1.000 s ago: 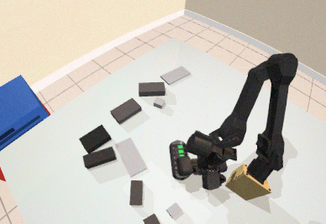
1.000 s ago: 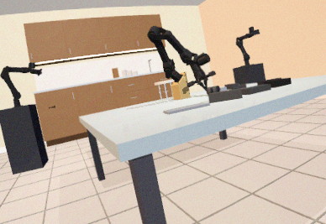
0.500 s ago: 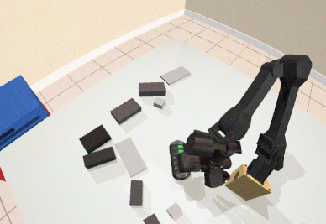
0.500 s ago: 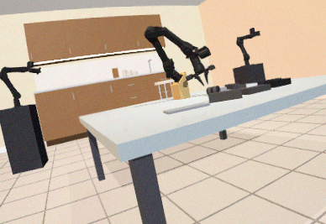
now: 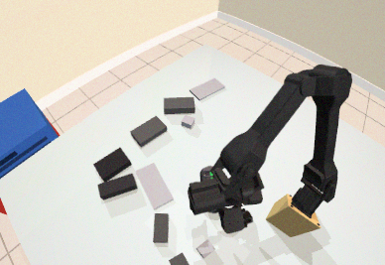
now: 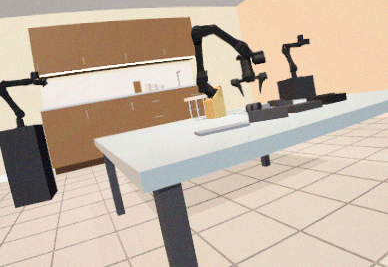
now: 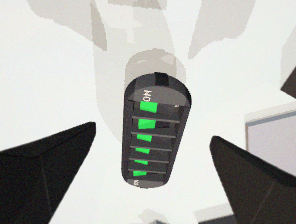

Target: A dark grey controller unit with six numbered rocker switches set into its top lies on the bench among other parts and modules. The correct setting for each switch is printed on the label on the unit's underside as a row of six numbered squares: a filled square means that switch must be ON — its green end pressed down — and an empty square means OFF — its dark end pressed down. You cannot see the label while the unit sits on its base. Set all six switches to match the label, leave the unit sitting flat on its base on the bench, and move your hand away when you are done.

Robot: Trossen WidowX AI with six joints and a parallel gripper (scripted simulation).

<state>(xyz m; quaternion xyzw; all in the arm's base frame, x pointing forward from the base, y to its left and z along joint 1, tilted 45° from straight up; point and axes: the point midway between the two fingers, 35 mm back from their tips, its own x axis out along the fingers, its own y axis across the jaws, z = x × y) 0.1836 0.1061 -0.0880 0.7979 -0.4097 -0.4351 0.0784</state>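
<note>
Now: gripper tip 11 cm to the right of the pale block, 7 cm past it and 7 cm above it. From my gripper tip the other things lie so: pale plate: 19 cm ahead, 10 cm to the left, 8 cm below.
</note>
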